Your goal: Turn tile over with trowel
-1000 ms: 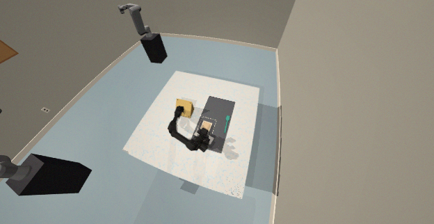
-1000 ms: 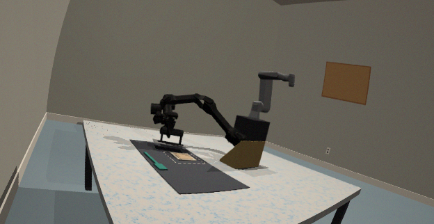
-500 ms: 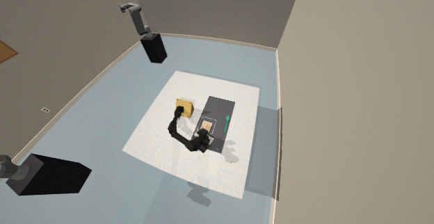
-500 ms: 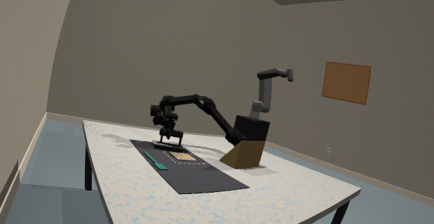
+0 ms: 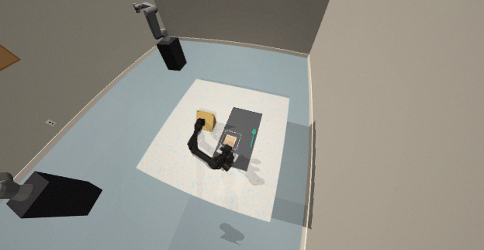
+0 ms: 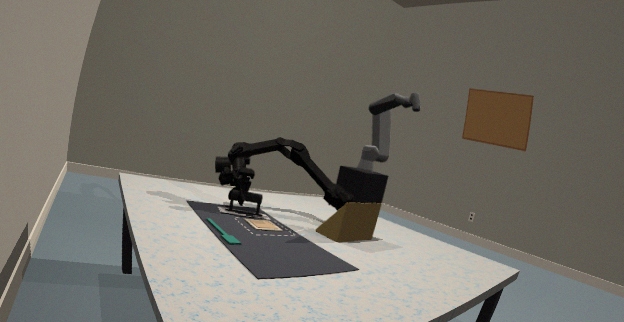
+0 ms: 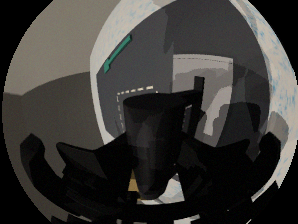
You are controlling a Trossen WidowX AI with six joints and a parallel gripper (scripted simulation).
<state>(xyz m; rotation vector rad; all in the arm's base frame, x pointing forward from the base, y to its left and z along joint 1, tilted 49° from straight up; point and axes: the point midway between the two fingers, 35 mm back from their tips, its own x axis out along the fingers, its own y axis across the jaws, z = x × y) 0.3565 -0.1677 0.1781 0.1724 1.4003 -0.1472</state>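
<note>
My gripper tip is 110 mm to the right of the square tile, 50 mm above it and 40 mm past it. From my gripper tip the other things lie so: green trowel: 210 mm to the left, 180 mm ahead, 50 mm below; then dark mat: 190 mm to the left, 70 mm below, 40 mm ahead.
</note>
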